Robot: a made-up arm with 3 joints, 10 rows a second.
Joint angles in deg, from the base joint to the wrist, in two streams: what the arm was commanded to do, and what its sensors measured. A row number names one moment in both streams.
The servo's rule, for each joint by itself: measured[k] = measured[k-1] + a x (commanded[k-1-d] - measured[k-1]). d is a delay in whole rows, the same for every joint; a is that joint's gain. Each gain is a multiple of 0.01, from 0.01 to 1. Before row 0 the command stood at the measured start. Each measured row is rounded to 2 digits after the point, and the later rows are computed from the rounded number. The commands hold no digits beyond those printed.
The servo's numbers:
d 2
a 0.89 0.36 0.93
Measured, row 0:
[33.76 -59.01 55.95]
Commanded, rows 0 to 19:
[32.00 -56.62 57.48]
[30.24 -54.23 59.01]
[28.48 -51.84 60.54]
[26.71 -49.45 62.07]
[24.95 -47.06 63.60]
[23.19 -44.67 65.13]
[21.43 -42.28 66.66]
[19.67 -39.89 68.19]
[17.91 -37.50 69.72]
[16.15 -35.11 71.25]
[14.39 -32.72 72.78]
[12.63 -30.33 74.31]
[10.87 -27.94 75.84]
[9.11 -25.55 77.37]
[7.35 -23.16 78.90]
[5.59 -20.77 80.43]
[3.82 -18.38 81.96]
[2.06 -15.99 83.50]
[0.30 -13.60 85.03]
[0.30 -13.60 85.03]
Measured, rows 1 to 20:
[33.76 -59.01 55.95]
[33.76 -59.01 55.95]
[32.19 -58.15 57.37]
[30.45 -56.74 58.90]
[28.70 -54.98 60.43]
[26.93 -52.99 61.96]
[25.17 -50.86 63.49]
[23.41 -48.63 65.02]
[21.65 -46.34 66.55]
[19.89 -44.02 68.08]
[18.13 -41.67 69.61]
[16.37 -39.31 71.14]
[14.61 -36.94 72.67]
[12.85 -34.56 74.20]
[11.09 -32.18 75.73]
[9.33 -29.79 77.26]
[7.57 -27.40 78.79]
[5.81 -25.01 80.32]
[4.04 -22.62 81.85]
[2.28 -20.23 83.38]

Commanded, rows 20 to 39:
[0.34 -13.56 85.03]
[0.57 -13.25 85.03]
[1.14 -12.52 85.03]
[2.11 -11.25 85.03]
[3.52 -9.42 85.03]
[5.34 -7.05 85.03]
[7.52 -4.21 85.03]
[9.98 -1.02 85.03]
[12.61 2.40 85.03]
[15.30 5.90 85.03]
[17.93 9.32 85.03]
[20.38 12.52 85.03]
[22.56 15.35 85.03]
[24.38 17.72 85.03]
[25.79 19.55 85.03]
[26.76 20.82 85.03]
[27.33 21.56 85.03]
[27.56 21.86 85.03]
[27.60 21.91 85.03]
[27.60 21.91 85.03]
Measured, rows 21 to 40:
[0.52 -17.84 84.91]
[0.32 -16.31 85.02]
[0.34 -15.32 85.03]
[0.54 -14.57 85.03]
[1.07 -13.83 85.03]
[2.00 -12.90 85.03]
[3.35 -11.65 85.03]
[5.12 -9.99 85.03]
[7.26 -7.91 85.03]
[9.68 -5.43 85.03]
[12.29 -2.61 85.03]
[14.97 0.45 85.03]
[17.60 3.64 85.03]
[20.07 6.84 85.03]
[22.29 9.90 85.03]
[24.15 12.72 85.03]
[25.61 15.18 85.03]
[26.63 17.21 85.03]
[27.25 18.78 85.03]
[27.53 19.89 85.03]

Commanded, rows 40 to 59:
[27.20 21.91 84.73]
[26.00 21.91 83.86]
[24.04 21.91 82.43]
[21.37 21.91 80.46]
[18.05 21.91 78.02]
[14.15 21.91 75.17]
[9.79 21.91 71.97]
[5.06 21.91 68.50]
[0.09 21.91 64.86]
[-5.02 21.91 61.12]
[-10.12 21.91 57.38]
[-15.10 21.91 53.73]
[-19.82 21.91 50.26]
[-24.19 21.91 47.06]
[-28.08 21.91 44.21]
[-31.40 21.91 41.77]
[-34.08 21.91 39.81]
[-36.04 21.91 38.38]
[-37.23 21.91 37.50]
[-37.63 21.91 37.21]
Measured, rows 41 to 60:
[27.59 20.62 85.03]
[27.60 21.08 85.03]
[27.24 21.38 84.75]
[26.14 21.57 83.92]
[24.27 21.69 82.53]
[21.69 21.77 80.60]
[18.45 21.82 78.20]
[14.62 21.85 75.38]
[10.32 21.87 72.21]
[5.64 21.88 68.76]
[0.70 21.89 65.13]
[-4.39 21.90 61.40]
[-9.49 21.90 57.66]
[-14.48 21.90 54.01]
[-19.23 21.90 50.52]
[-23.64 21.90 47.30]
[-27.59 21.90 44.43]
[-30.98 21.90 41.96]
[-33.74 21.90 39.96]
[-35.79 21.90 38.49]

